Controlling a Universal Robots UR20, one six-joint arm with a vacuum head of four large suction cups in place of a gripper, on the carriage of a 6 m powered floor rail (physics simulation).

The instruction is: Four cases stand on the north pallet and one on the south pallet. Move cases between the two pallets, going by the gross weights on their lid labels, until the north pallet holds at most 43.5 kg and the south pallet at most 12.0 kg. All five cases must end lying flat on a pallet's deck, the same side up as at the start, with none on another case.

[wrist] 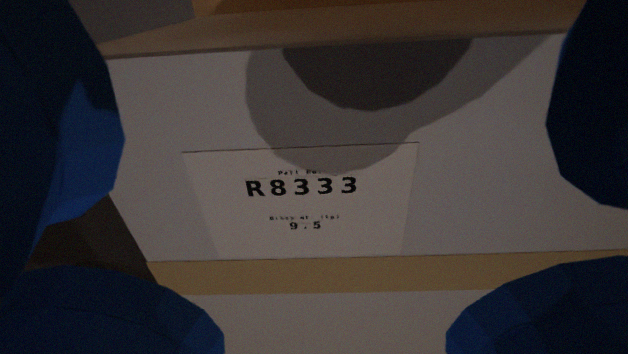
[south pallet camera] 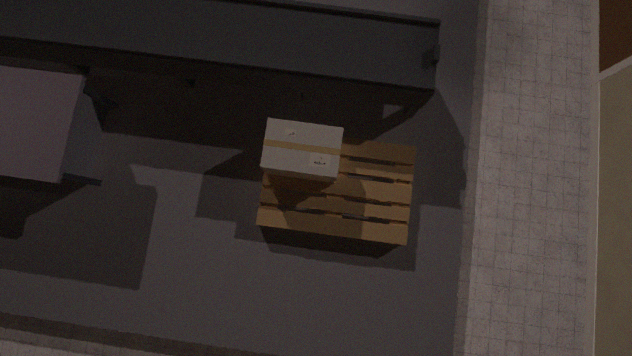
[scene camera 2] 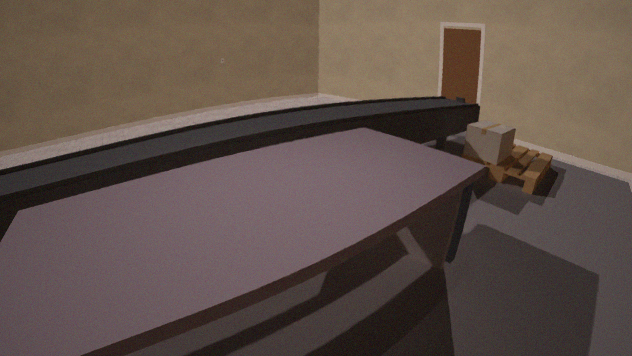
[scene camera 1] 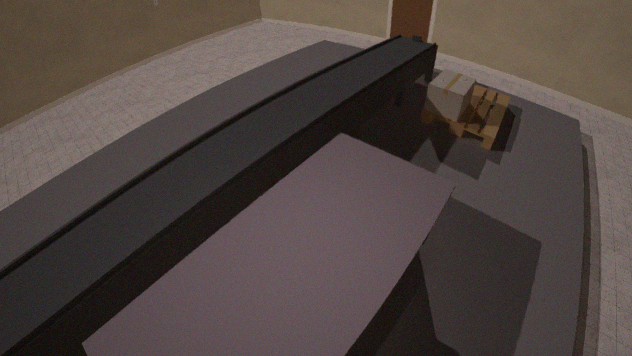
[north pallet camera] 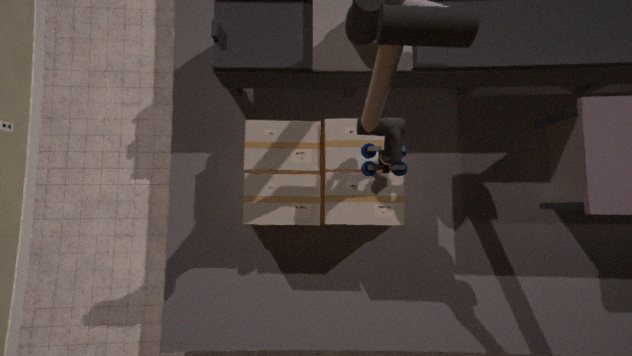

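Seen in the pictures: hand at its tool point: (wrist: 331,242); arm's base at its link origin: (north pallet camera: 362,28).
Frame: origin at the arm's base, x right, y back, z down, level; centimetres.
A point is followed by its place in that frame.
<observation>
Four pale taped cases stand flat in two rows on the north pallet (north pallet camera: 322,199) {x 27.3, y -119.6, z 42.5 cm} in the north pallet view: back right (north pallet camera: 340,156) {x 14.8, y -89.3, z 12.8 cm}, back left (north pallet camera: 260,161) {x 73.6, y -92.4, z 17.3 cm}, front left (north pallet camera: 265,215) {x 69.5, y -132.0, z 18.6 cm} and front right (north pallet camera: 345,216) {x 11.5, y -132.6, z 13.0 cm}. My suction head (north pallet camera: 384,159) {x -14.6, y -93.3, z 4.1 cm} (wrist: 335,200) {x -14.6, y -93.3, z 4.1 cm} is open and holds no case. It hangs over the back right case, close to its front edge, with a gap to the lid. The lid below (wrist: 175,110) {x -23.4, y -95.1, z 12.9 cm} reads R8333, 9.5 kg in the wrist view. The other labels are too small to read. One case (south pallet camera: 295,161) {x -491.5, y -90.8, z 12.9 cm} (scene camera 1: 446,102) {x -466.5, y -83.1, z 26.0 cm} (scene camera 2: 486,145) {x -466.5, y -84.6, z 27.4 cm} stands on the south pallet (south pallet camera: 385,233) {x -567.4, y -133.0, z 42.6 cm} (scene camera 1: 494,122) {x -497.2, y -133.5, z 42.6 cm} (scene camera 2: 538,172) {x -489.5, y -137.8, z 42.6 cm}.
The dark rail (north pallet camera: 500,35) (south pallet camera: 200,35) (scene camera 1: 210,150) (scene camera 2: 250,120) runs along the back of both pallets. A pink-grey table (scene camera 1: 300,225) {x -255.5, y -78.9, z 4.0 cm} (scene camera 2: 250,200) {x -231.1, y -95.0, z 4.0 cm} (north pallet camera: 610,155) {x -164.6, y -90.6, z 4.0 cm} (south pallet camera: 35,120) {x -302.5, y -87.9, z 4.0 cm} stands between the pallets. My arm (north pallet camera: 382,80) {x 0.3, y -65.3, z -69.7 cm} reaches down over the back right case and hides part of its lid.
</observation>
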